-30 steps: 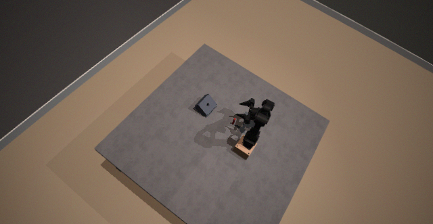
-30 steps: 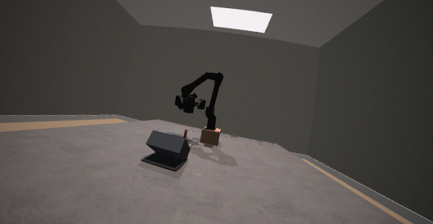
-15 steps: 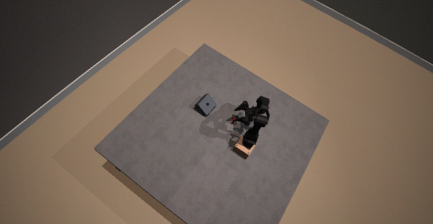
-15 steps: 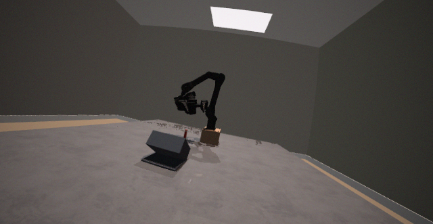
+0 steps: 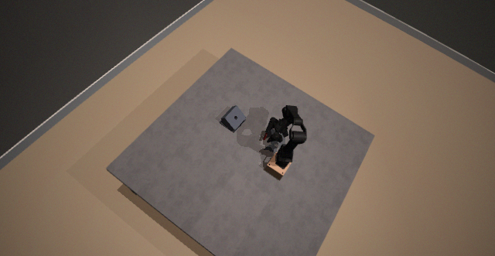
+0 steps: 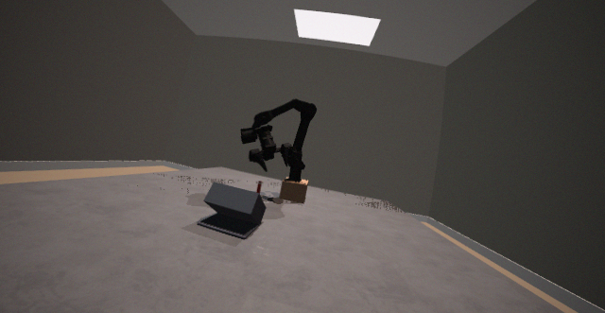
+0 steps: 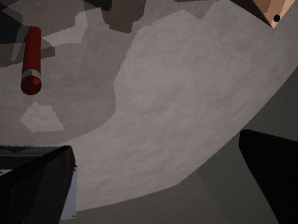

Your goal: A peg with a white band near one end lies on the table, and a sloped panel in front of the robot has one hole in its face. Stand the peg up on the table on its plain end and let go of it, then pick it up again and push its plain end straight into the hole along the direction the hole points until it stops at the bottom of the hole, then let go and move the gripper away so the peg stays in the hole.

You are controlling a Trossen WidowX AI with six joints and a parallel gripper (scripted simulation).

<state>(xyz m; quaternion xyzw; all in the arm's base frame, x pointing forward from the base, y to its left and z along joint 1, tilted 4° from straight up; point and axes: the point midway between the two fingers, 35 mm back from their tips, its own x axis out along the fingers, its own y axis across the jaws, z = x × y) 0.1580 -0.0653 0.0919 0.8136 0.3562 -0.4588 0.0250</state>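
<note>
My gripper tip is now 9 cm above the peg, 5 cm to the left of it and 2 cm short of it. Round my gripper tip: sloped panel 27 cm ahead, 9 cm below, 1 cm to the right.
</note>
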